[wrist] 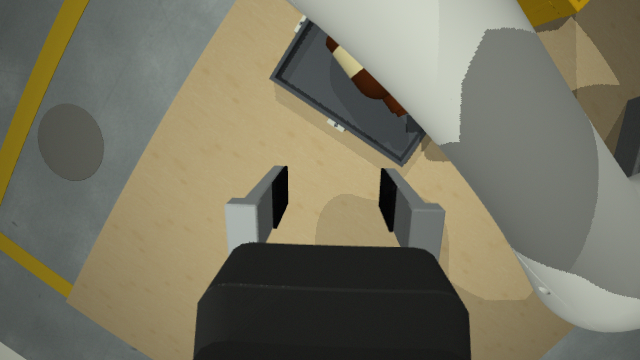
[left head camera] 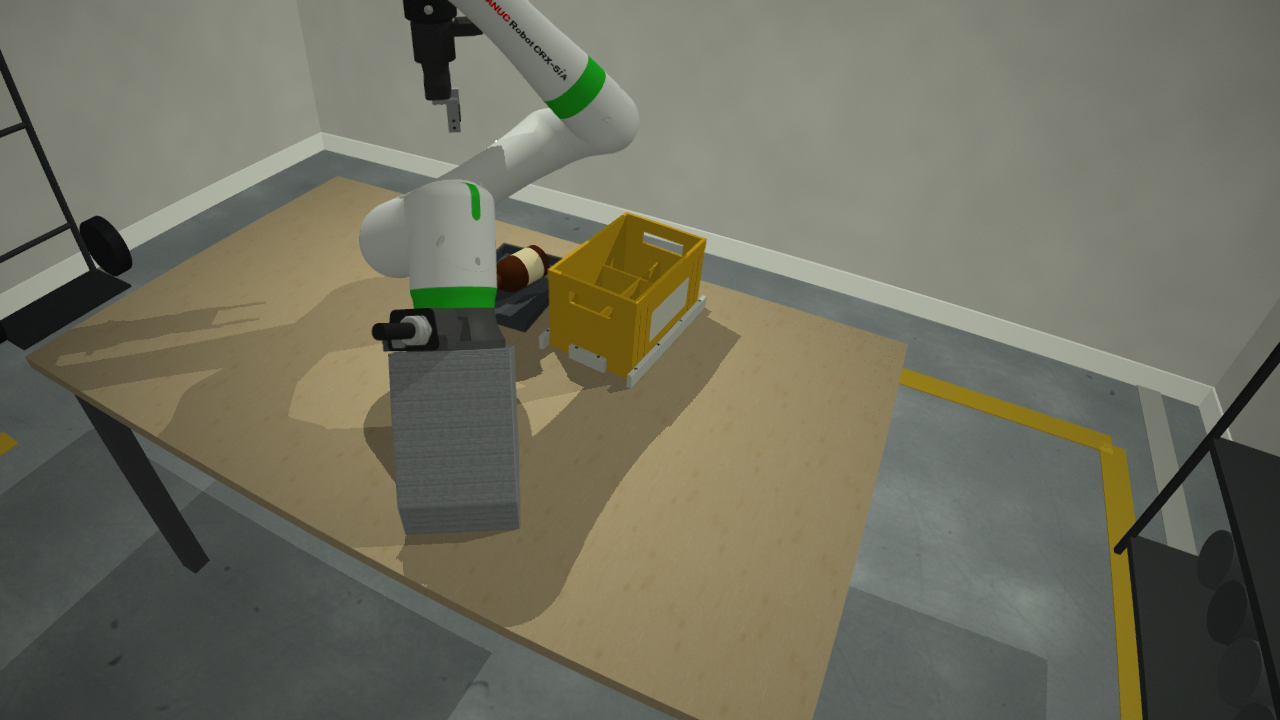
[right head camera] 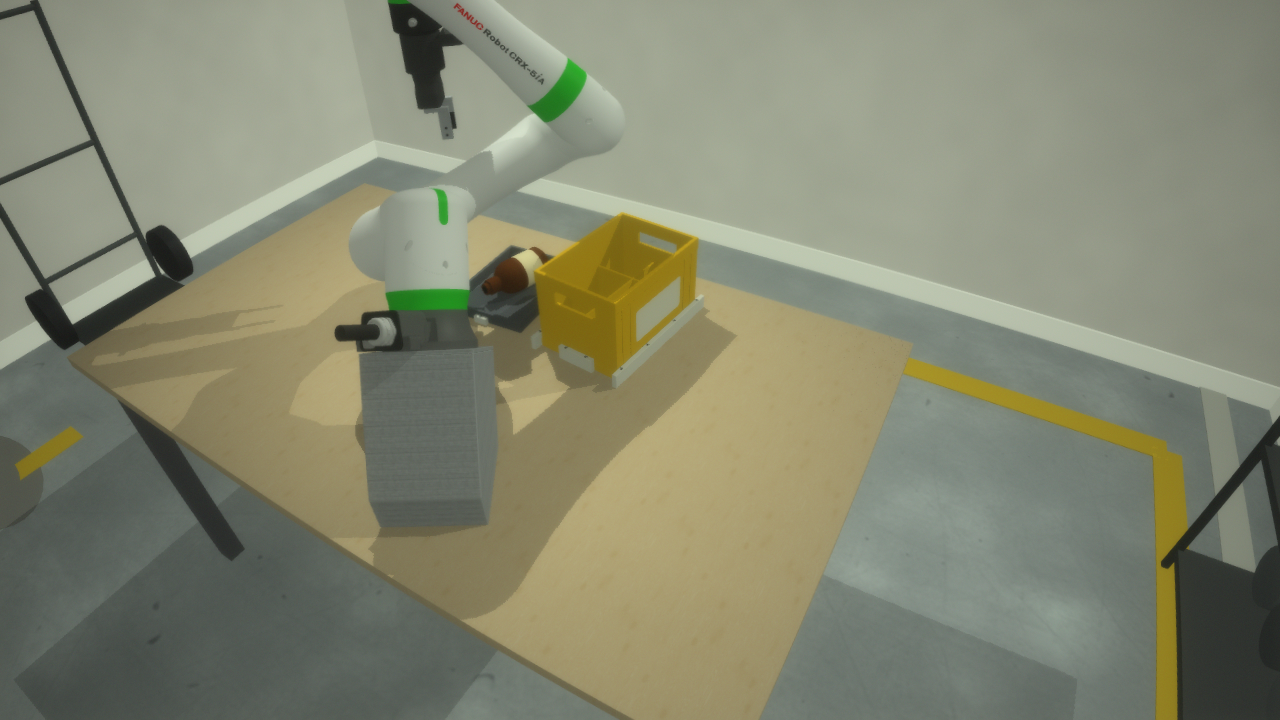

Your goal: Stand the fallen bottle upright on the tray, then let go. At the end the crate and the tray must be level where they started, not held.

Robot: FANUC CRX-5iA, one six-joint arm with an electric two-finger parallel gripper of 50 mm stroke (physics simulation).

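Places are measured from the arm's base along level axes (x ahead, y left, z up), in centimetres.
Where they show: gripper, between the fingertips: (wrist: 333,186) (left head camera: 455,126) (right head camera: 449,133); arm's base, origin of its link: (left head camera: 456,349) (right head camera: 430,349).
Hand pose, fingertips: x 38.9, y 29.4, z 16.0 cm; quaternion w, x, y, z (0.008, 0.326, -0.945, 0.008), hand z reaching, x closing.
Each offset is from my fingertips to the top centre of the thing. "spot": to the spot under its first point. Level surfaces: height alone.
A brown bottle with a cream label @[dz -26.8, dx +0.9, dy -11.5 cm] (left head camera: 521,268) (right head camera: 512,274) (wrist: 369,83) lies on its side in the dark grey tray @[dz -32.1, dx +1.0, dy -11.4 cm] (right head camera: 512,319) (wrist: 320,110). In the wrist view the arm hides part of the bottle and the tray; in the left head view the arm's base joint hides the bottle's neck. The yellow crate @[dz -17.2, dx +1.6, dy -38.5 cm] (left head camera: 592,323) (right head camera: 580,327) (wrist: 549,11) stands upright and level beside the tray. My gripper (left head camera: 454,130) (right head camera: 447,137) (wrist: 333,186) is open and empty, high above the table and apart from the bottle, tray and crate.
The arm's grey pedestal (left head camera: 454,438) (right head camera: 427,434) stands on the wooden table @[dz -34.7 cm] (left head camera: 716,501) (right head camera: 680,501), in front of the tray. White brackets @[spot: dz -33.1, dx -1.1, dy -48.8 cm] (left head camera: 666,344) (right head camera: 657,342) line the crate's foot. A hand truck (right head camera: 95,143) stands on the floor at the left.
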